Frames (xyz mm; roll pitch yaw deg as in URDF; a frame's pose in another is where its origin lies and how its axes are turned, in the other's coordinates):
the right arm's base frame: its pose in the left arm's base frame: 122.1 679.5 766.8 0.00 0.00 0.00
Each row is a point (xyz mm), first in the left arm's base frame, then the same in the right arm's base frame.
Working: the left arm's base frame: its pose in the right arm's base frame: -122.1 -679.5 -766.8 0.00 0.00 0.00

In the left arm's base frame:
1: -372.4 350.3 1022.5
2: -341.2 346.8 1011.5
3: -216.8 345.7 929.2
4: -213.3 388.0 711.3
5: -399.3 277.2 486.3
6: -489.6 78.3 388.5
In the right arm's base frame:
1: -494.5 -329.2 255.7
2: -463.3 -332.7 244.7
3: -338.9 -333.8 162.4
4: -335.4 -291.5 -55.5
5: -521.4 -402.3 -280.5
6: -611.7 -601.2 -378.3

